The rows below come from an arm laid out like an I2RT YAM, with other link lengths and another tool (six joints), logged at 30 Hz.
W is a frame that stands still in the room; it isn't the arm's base.
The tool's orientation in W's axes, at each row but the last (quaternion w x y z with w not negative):
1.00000, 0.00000, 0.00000, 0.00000
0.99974, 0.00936, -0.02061, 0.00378
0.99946, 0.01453, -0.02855, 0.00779
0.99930, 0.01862, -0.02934, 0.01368
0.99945, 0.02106, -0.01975, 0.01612
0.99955, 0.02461, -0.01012, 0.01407
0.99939, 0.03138, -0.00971, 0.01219
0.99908, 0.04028, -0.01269, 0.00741
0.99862, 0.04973, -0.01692, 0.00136
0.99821, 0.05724, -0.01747, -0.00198
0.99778, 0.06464, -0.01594, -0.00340
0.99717, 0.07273, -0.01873, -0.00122
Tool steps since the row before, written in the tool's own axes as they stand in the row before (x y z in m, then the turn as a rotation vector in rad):
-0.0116, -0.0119, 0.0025, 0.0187, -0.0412, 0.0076
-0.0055, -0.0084, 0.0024, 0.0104, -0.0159, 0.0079
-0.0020, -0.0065, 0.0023, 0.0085, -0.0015, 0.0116
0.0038, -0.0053, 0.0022, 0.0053, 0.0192, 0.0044
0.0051, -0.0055, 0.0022, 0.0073, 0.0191, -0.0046
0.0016, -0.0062, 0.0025, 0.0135, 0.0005, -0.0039
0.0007, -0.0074, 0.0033, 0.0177, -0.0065, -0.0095
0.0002, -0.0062, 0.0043, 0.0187, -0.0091, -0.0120
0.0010, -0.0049, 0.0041, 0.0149, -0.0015, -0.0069
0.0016, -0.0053, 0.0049, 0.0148, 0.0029, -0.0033
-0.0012, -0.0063, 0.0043, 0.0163, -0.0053, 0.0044
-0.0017, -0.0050, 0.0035, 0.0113, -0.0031, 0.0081
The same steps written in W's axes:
-0.0116, -0.0119, 0.0025, 0.0187, -0.0412, 0.0076
-0.0055, -0.0085, 0.0020, 0.0102, -0.0160, 0.0080
-0.0020, -0.0066, 0.0020, 0.0079, -0.0017, 0.0120
0.0038, -0.0053, 0.0022, 0.0045, 0.0192, 0.0054
0.0052, -0.0054, 0.0022, 0.0068, 0.0195, -0.0035
0.0017, -0.0063, 0.0022, 0.0136, 0.0011, -0.0036
0.0008, -0.0076, 0.0028, 0.0180, -0.0055, -0.0095
0.0002, -0.0065, 0.0038, 0.0191, -0.0078, -0.0122
0.0009, -0.0053, 0.0036, 0.0151, -0.0008, -0.0065
0.0014, -0.0058, 0.0043, 0.0149, 0.0032, -0.0024
-0.0014, -0.0068, 0.0034, 0.0161, -0.0060, 0.0042
-0.0018, -0.0054, 0.0027, 0.0110, -0.0043, 0.0080

